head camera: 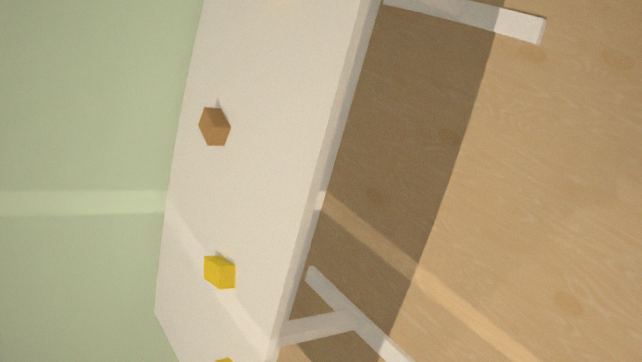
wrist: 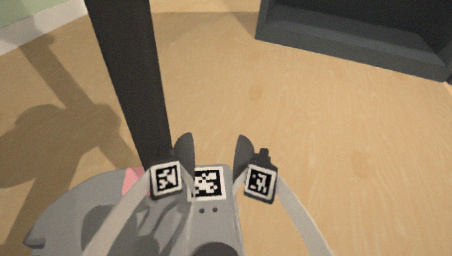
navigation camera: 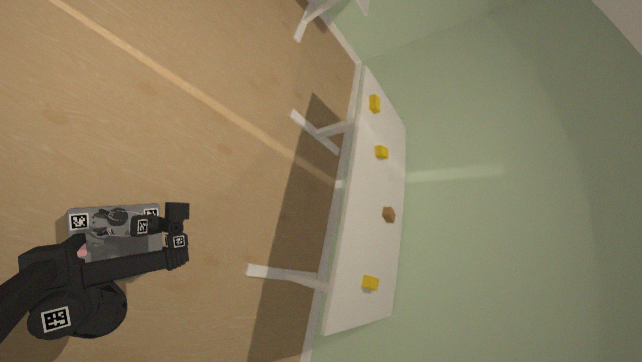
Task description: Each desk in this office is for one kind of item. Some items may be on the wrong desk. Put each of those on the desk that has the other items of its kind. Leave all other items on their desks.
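Frame: origin at the robot's base, x ahead, y left, z up, level; centimetres.
Where they show: gripper, between the fingertips: (navigation camera: 94, 222); robot's base, origin of its link: (navigation camera: 117, 216).
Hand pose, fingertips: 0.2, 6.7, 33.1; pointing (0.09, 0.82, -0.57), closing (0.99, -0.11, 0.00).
Note:
Things, the pixels of their top centre, and the offset from my fingertips, as dx, dy, dz. Level surfaces: height alone.
- white desk, height of its surface: dz +39.0
- brown block, centre of its top: (head camera: 205, 125) (navigation camera: 392, 214) -12.0, -129.8, +44.0
- third yellow block, centre of its top: (navigation camera: 374, 283) -44.1, -101.7, +43.5
A white desk (head camera: 265, 125) (navigation camera: 372, 190) stands against the green wall. A brown block (head camera: 215, 127) (navigation camera: 388, 214) sits on it, between yellow blocks. One yellow block (head camera: 219, 272) (navigation camera: 381, 152) is beside it; another yellow block (head camera: 224, 359) (navigation camera: 374, 104) is near the desk's end, cut off in the head camera view. A third yellow block (navigation camera: 370, 282) is at the other end. My gripper (wrist: 214, 151) is open and empty, above the robot's base and away from the desk. In the navigation camera view the fingers are hard to make out.
Part of another white desk (navigation camera: 364, 6) shows past the room corner in the navigation camera view. White desk legs (head camera: 350, 320) (navigation camera: 285, 274) stand on the wood floor. A dark grey cabinet-like object (wrist: 350, 47) stands on the floor in the wrist view.

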